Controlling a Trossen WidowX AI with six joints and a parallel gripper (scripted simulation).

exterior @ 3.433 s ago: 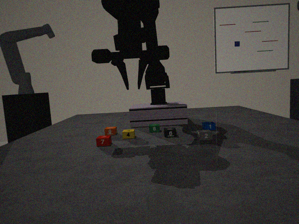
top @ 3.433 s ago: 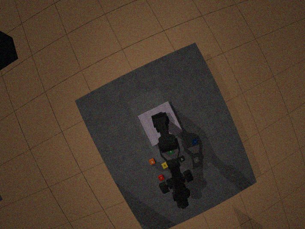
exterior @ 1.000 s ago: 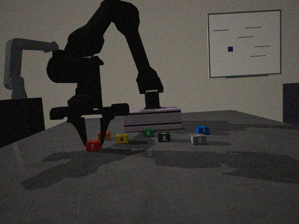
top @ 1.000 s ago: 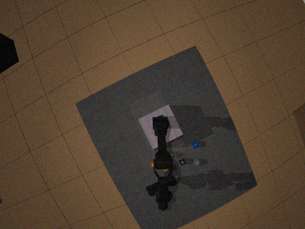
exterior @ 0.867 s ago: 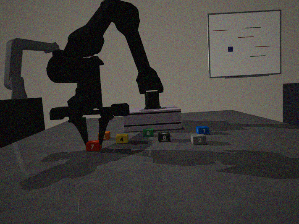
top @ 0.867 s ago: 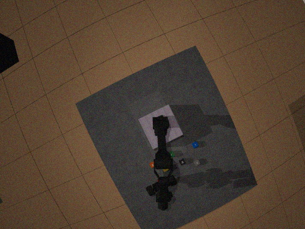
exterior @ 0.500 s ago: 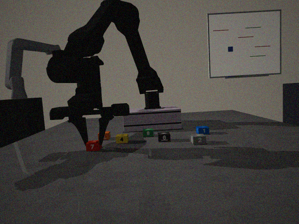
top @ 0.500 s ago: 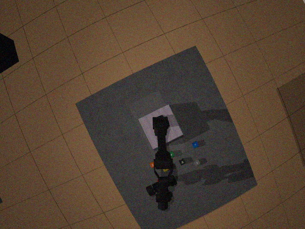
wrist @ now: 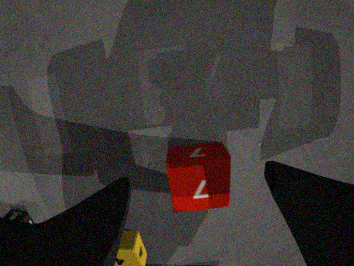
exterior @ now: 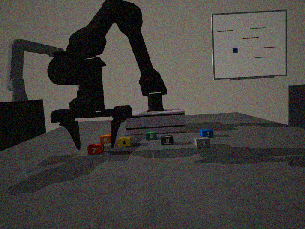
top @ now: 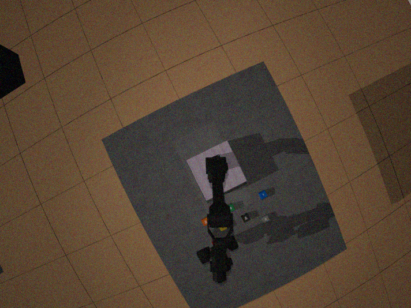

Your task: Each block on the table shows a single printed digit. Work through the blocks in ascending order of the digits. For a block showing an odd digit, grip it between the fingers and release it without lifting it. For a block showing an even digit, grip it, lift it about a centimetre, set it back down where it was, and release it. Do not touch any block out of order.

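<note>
Right now my gripper tip is right at the red 7 block. From my gripper tip the other things lie so: yellow 4 block 7 cm behind, 6 cm to the left; orange 9 block 13 cm behind; black 6 block 6 cm behind, 18 cm to the left.
</note>
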